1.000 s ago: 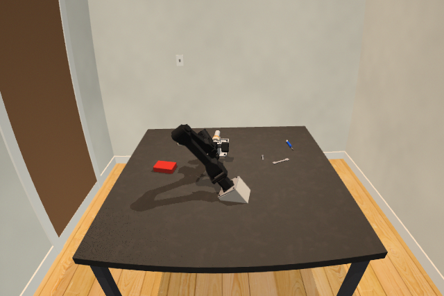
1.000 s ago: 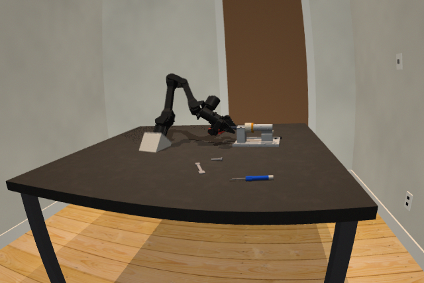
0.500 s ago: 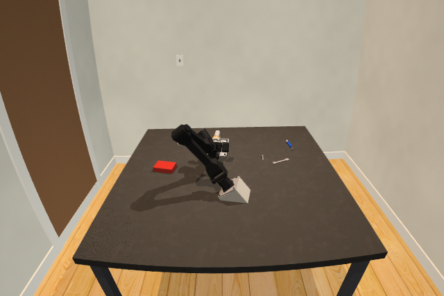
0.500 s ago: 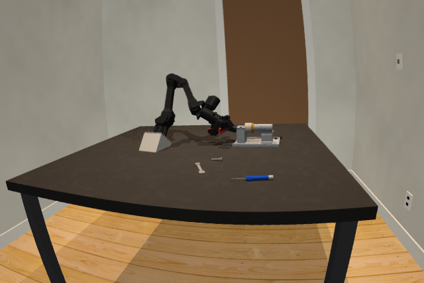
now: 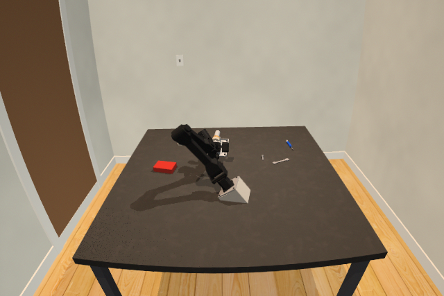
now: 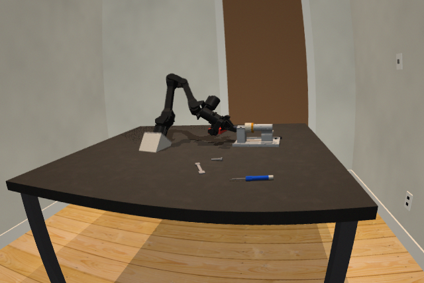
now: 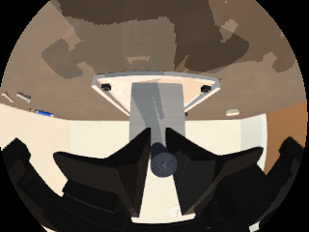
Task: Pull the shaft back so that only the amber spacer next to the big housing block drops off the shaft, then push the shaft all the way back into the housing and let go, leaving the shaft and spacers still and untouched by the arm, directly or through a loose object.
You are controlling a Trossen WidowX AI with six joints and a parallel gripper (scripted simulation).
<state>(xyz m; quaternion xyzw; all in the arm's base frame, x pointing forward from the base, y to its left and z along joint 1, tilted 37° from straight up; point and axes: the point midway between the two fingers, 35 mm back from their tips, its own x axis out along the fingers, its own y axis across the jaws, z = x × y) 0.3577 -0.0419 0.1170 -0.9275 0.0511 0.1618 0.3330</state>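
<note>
My hand is 70 mm short of the dark shaft and 20 mm to the left of it. From my hand the other things lie so: bolt (300 mm to the right, 70 mm below, 50 mm behind); shaft fixture (140 mm ahead, 30 mm to the right, 30 mm below); amber spacer (110 mm ahead, 20 mm to the right).
</note>
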